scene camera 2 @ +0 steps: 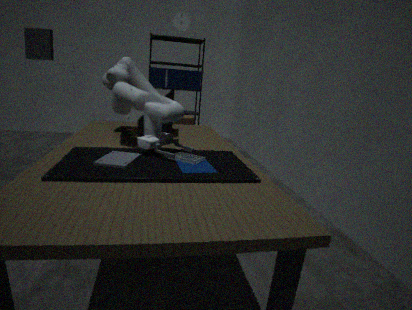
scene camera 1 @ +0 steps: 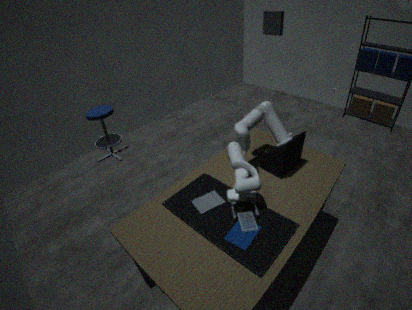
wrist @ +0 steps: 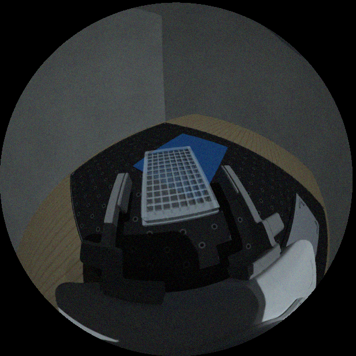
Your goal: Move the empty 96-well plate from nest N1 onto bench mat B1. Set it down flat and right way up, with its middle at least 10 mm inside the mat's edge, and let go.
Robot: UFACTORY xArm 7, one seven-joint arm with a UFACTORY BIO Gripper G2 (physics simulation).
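Places are measured from the arm's base along level axes (x up, y ahead, z left), in centimetres.
Pixels of known places: hand, tool point: [scene camera 2: 179, 152] [scene camera 1: 245, 214]; arm's base, link origin: [scene camera 1: 284, 142].
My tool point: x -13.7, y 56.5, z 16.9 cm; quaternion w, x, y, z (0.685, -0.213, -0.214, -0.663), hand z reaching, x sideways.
Note:
For each thing: its top centre in the pictures, then the offset to it from my tool point. "spot": a spot on its surface instead. Level surfaces: height alone.
- pale 96-well plate, top centre: [scene camera 2: 187, 155] [scene camera 1: 247, 220] dz +3.1, dx -0.8, dy +1.8 cm
- blue mat, surface height: dx -2.4 cm
- flat light-grey rectangle, surface spot: [scene camera 2: 117, 159] [scene camera 1: 205, 203] spot: dz -22.2, dx -1.4, dy +10.4 cm
- perforated black board, surface height: dx -2.6 cm
- wooden table, surface height: dx -3.9 cm
The pale 96-well plate [scene camera 1: 247, 222] [scene camera 2: 190, 158] [wrist: 175, 187] is right way up, its grid of wells facing up. It overlaps part of the blue mat [scene camera 1: 241, 240] [scene camera 2: 198, 169] [wrist: 210, 150], and its end nearer the arm reaches past the mat's edge over the black board. Whether it lies fully flat is hard to tell. My gripper [scene camera 1: 246, 216] [scene camera 2: 184, 154] [wrist: 175, 171] is open, its fingers apart on either side of the plate, with gaps showing in the wrist view. A flat light-grey rectangle [scene camera 1: 208, 201] [scene camera 2: 117, 159] [wrist: 304, 225] lies on the board; its label is unreadable.
The perforated black board [scene camera 1: 270, 245] [scene camera 2: 150, 176] [wrist: 95, 177] lies on the wooden table [scene camera 1: 145, 235] [scene camera 2: 165, 215] [wrist: 47, 220]. A dark upright panel [scene camera 1: 295, 150] stands by the arm's base. A blue stool [scene camera 1: 100, 112] and a shelf rack [scene camera 1: 355, 75] [scene camera 2: 151, 50] stand away from the table.

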